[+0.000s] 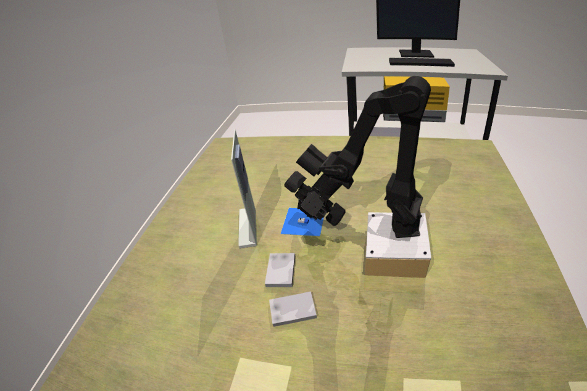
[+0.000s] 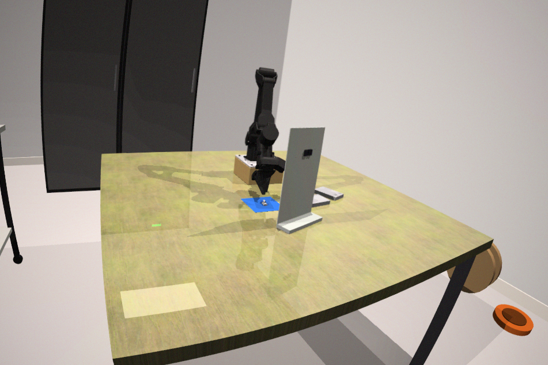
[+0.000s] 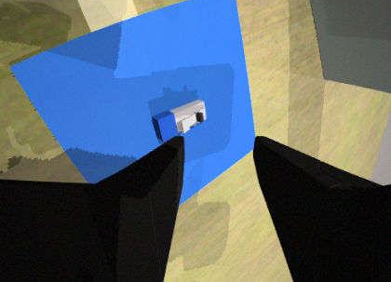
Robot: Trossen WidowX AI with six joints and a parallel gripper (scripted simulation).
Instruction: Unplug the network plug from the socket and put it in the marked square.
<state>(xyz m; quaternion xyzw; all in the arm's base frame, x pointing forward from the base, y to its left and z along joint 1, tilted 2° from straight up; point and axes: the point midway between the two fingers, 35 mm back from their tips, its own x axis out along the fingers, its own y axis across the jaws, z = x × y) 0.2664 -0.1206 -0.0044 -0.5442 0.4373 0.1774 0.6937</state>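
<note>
Now: the network plug 30 mm below my gripper tip. Also, from my gripper tip: grey panel (160 mm ahead, 100 mm above, 20 mm to the left); blue marked square (40 mm below).
</note>
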